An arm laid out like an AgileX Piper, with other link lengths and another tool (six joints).
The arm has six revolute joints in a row. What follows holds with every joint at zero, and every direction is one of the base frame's. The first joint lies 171 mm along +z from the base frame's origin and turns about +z. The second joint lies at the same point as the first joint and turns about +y. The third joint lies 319.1 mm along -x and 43.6 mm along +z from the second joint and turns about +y. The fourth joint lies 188.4 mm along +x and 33.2 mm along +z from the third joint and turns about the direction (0.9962, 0, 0.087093). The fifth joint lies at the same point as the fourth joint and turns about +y. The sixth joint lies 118.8 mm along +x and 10.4 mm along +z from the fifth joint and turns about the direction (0.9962, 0, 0.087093). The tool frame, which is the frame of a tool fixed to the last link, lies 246.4 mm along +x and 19 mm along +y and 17.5 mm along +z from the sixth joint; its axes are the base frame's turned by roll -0.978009, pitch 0.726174 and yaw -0.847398 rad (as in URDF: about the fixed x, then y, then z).
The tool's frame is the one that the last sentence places.
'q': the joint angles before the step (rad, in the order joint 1, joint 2, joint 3, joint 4, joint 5, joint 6). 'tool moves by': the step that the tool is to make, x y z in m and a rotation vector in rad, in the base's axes. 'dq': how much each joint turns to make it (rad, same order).
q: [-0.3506, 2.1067, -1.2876, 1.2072, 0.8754, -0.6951]
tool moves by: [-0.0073, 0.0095, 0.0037, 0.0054, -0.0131, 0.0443]
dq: [-0.0001, 0.0000, 0.0000, -0.0033, 0.0331, -0.0307]
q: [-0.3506, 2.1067, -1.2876, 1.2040, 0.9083, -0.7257]
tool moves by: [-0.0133, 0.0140, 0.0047, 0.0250, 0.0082, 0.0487]
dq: [0.0001, 0.0000, -0.0011, -0.0155, 0.0528, -0.0026]
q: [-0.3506, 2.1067, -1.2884, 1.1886, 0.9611, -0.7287]
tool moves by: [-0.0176, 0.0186, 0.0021, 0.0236, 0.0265, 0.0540]
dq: [0.0146, -0.0010, -0.0003, -0.0275, 0.0485, 0.0202]
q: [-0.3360, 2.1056, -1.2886, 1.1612, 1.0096, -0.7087]
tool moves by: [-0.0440, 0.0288, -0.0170, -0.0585, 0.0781, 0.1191]
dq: [0.0755, -0.0240, 0.0002, -0.1378, 0.0206, 0.0949]
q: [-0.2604, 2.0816, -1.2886, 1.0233, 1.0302, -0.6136]
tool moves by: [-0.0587, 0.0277, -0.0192, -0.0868, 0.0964, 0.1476]
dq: [0.1103, -0.0296, -0.0002, -0.1672, 0.0323, 0.1250]
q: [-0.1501, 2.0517, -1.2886, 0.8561, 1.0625, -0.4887]
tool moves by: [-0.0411, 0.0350, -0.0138, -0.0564, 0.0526, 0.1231]
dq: [0.1390, -0.0030, -0.0008, -0.0775, -0.0012, 0.0823]
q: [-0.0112, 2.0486, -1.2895, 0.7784, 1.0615, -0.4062]
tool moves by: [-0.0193, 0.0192, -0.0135, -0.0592, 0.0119, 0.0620]
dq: [0.1067, -0.0002, 0.0001, -0.0544, -0.0382, 0.0719]
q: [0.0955, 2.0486, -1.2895, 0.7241, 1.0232, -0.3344]
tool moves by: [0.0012, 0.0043, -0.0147, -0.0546, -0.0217, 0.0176]
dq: [0.0604, 0.0075, 0.0002, -0.0426, -0.0617, 0.0456]
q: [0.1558, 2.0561, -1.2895, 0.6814, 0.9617, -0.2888]
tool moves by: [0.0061, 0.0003, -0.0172, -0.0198, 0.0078, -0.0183]
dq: [0.0148, 0.0382, -0.0001, -0.0013, -0.0445, 0.0146]
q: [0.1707, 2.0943, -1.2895, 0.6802, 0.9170, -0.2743]
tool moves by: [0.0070, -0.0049, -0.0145, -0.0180, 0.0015, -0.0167]
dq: [-0.0008, 0.0309, 0.0003, -0.0036, -0.0355, 0.0020]
